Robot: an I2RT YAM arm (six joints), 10 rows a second.
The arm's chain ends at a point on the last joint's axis. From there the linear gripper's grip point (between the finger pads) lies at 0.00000 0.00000 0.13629 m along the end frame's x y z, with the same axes.
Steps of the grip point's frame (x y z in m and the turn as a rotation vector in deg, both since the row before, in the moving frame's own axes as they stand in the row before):
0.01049, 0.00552, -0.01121, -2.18, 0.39, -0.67
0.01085, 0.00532, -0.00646, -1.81, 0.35, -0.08
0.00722, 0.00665, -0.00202, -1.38, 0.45, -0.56
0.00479, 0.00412, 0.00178, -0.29, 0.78, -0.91
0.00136, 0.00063, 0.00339, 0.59, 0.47, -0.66
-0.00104, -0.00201, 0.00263, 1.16, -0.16, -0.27
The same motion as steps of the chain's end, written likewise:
0.00953, 0.00034, -0.01111, -2.18, 0.39, -0.67
0.01001, 0.00102, -0.00639, -1.81, 0.35, -0.08
0.00613, 0.00337, -0.00198, -1.38, 0.45, -0.56
0.00293, 0.00344, 0.00179, -0.29, 0.78, -0.91
0.00025, 0.00204, 0.00340, 0.59, 0.47, -0.66
-0.00065, 0.00075, 0.00266, 1.16, -0.16, -0.27

